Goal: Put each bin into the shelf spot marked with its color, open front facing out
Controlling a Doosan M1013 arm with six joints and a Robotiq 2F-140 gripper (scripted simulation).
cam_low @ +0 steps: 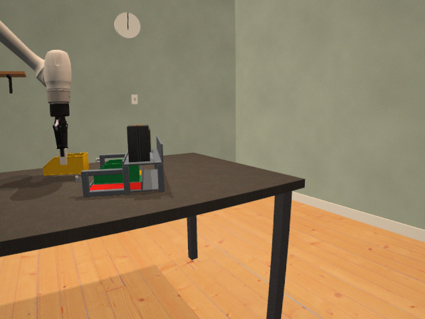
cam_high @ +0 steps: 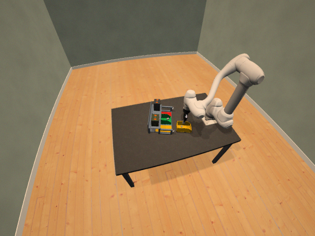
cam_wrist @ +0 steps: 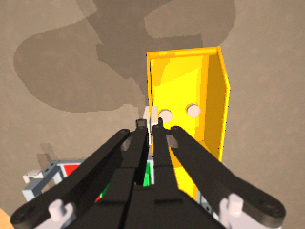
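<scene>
Right now the yellow bin is 50 mm to the left of my hand and 40 mm below it. Round my hand: green bin (220 mm ahead, 100 mm to the right, 60 mm below).
</scene>
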